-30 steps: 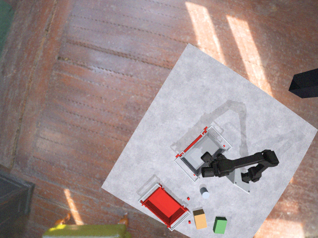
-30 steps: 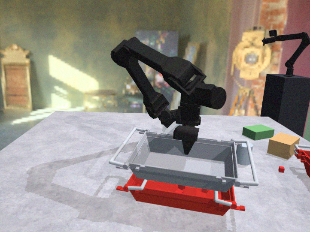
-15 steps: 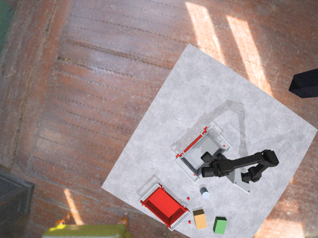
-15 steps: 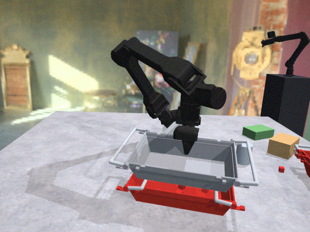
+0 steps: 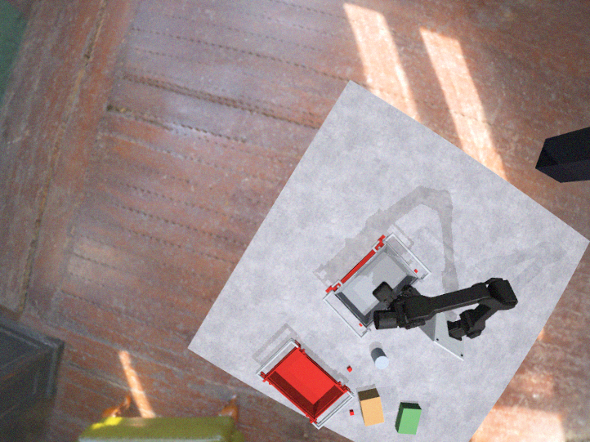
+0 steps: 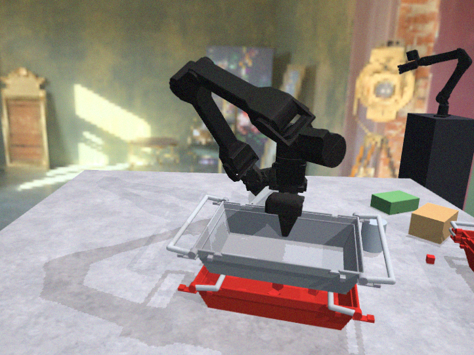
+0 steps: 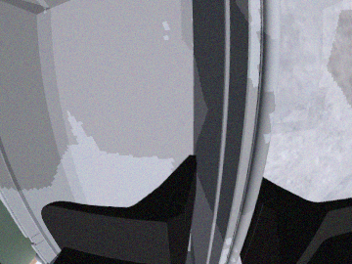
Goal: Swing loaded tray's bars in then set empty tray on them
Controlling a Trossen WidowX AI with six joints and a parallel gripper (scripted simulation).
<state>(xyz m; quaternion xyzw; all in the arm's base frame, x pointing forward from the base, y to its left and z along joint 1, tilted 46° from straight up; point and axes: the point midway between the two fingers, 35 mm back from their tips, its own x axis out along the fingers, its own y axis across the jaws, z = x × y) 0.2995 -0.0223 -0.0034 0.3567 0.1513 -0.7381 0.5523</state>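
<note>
My gripper tip is 7 cm short of the grey see-through tray, 3 cm to the left of it and 3 cm below it. From my gripper tip the other things lie so: red cube: 35 cm to the left, 8 cm below, 3 cm behind; then grey cylinder: 25 cm to the left, 11 cm behind, 6 cm below; then tan block: 46 cm to the left, 18 cm behind, 6 cm below.
</note>
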